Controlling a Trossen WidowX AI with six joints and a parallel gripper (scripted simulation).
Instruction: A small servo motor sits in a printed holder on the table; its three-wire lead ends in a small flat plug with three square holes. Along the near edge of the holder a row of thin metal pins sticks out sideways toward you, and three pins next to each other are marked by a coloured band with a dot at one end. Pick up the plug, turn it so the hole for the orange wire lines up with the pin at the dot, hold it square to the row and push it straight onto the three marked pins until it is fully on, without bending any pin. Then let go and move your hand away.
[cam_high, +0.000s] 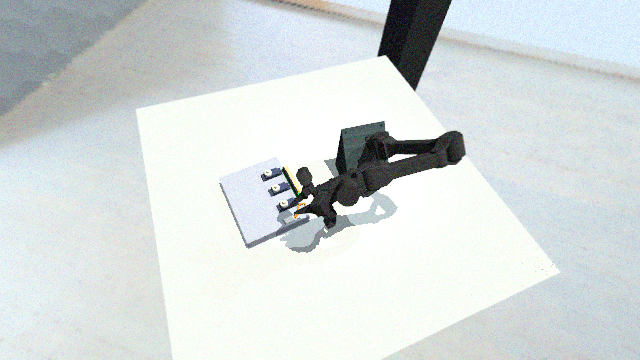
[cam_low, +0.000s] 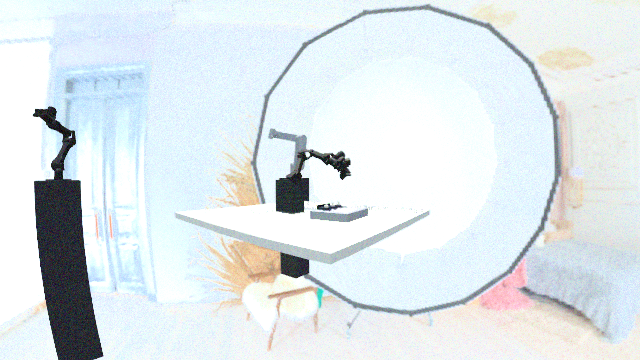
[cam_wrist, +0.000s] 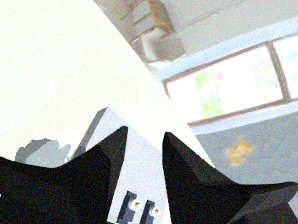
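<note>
The green marked band lies 19 cm below my gripper tip, 14 cm to the right of it and 8 cm behind it. Also, from my gripper tip: pale grey holder: 24 cm below, 19 cm to the right, 8 cm ahead.
</note>
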